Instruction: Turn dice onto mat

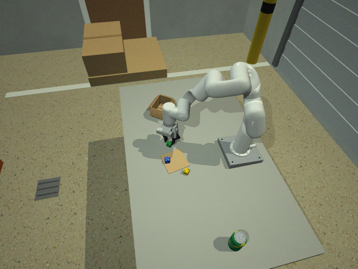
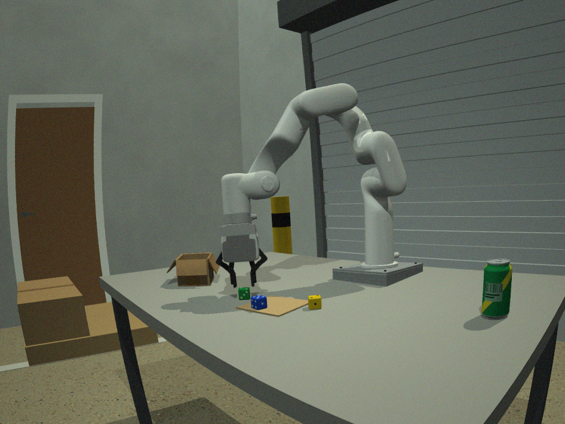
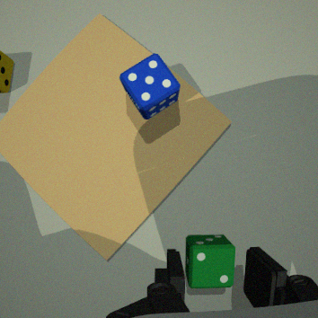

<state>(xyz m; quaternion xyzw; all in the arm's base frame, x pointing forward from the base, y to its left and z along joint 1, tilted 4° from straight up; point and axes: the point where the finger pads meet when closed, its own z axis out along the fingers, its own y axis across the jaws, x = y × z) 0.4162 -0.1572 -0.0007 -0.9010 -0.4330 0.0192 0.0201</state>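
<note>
Now: hand 4 cm above the green die. Round my hand: yellow die: 22 cm to the left, 5 cm behind, 4 cm below; cardboard mat: 12 cm to the left, 5 cm below; blue die: 12 cm to the left, 4 cm below, 4 cm ahead.
</note>
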